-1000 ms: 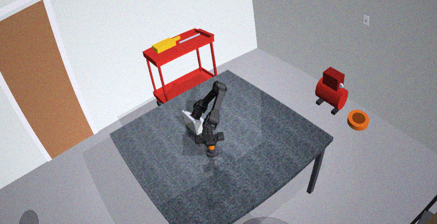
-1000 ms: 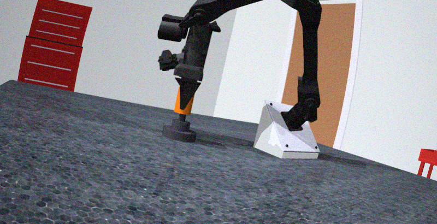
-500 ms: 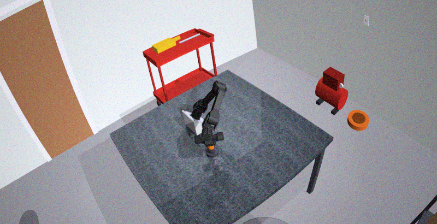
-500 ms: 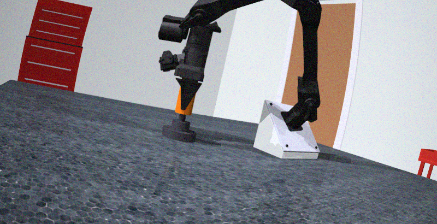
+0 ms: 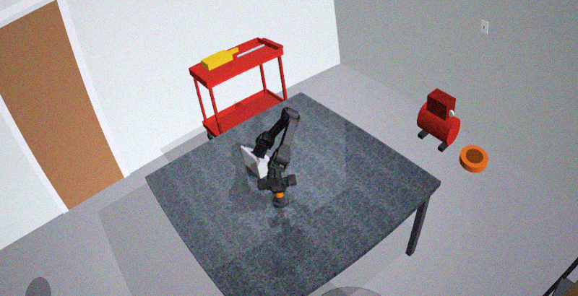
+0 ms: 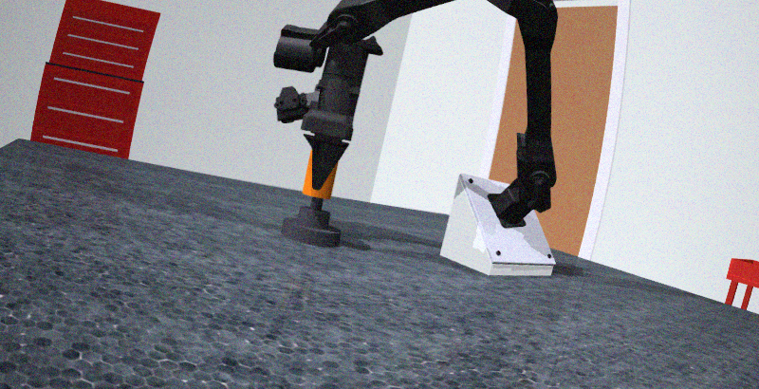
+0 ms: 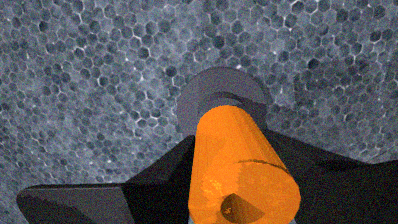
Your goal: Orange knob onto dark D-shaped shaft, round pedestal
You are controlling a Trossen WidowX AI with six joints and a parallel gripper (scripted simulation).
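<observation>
Now: gripper tip 2 cm below the orange knob. From my gripper tip the other things lie so: pedestal: 4 cm below.
</observation>
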